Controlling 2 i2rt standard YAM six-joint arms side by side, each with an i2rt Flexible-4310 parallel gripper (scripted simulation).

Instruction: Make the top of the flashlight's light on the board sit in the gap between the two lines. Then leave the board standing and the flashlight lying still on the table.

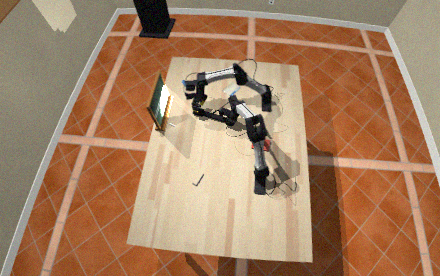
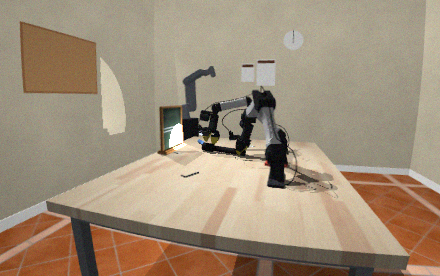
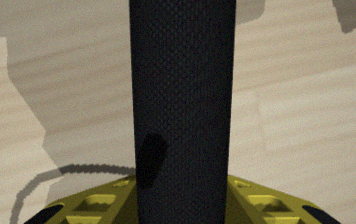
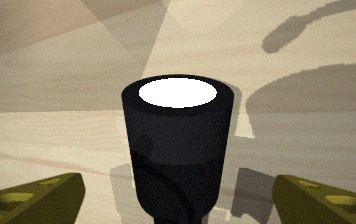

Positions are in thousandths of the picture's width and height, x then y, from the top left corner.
Observation:
I see my left gripper (image 3: 510,819), my right gripper (image 4: 504,815) and a flashlight head (image 4: 499,560).

